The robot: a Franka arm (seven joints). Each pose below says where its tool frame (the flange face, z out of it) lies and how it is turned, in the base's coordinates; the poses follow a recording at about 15 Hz.
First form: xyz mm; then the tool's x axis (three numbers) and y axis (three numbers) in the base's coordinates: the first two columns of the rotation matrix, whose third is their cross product.
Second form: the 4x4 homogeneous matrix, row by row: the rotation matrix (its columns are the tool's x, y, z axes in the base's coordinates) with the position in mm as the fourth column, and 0 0 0 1 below. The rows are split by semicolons. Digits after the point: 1 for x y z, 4 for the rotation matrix.
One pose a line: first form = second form
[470.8 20.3 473.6 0.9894 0.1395 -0.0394 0.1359 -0.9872 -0.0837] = 0.9894 0.1359 -0.0506 470.8; 0.1395 -0.9872 0.0775 20.3; -0.0394 -0.0837 -0.9957 473.6; 0 0 0 1
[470.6 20.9 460.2 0.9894 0.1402 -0.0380 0.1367 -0.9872 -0.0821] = 0.9894 0.1367 -0.0490 470.6; 0.1402 -0.9872 0.0760 20.9; -0.0380 -0.0821 -0.9959 460.2; 0 0 0 1
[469.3 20.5 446.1 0.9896 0.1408 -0.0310 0.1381 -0.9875 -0.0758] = 0.9896 0.1381 -0.0413 469.3; 0.1408 -0.9875 0.0707 20.5; -0.0310 -0.0758 -0.9967 446.1; 0 0 0 1
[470.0 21.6 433.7 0.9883 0.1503 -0.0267 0.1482 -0.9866 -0.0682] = 0.9883 0.1482 -0.0366 470.0; 0.1503 -0.9866 0.0634 21.6; -0.0267 -0.0682 -0.9973 433.7; 0 0 0 1
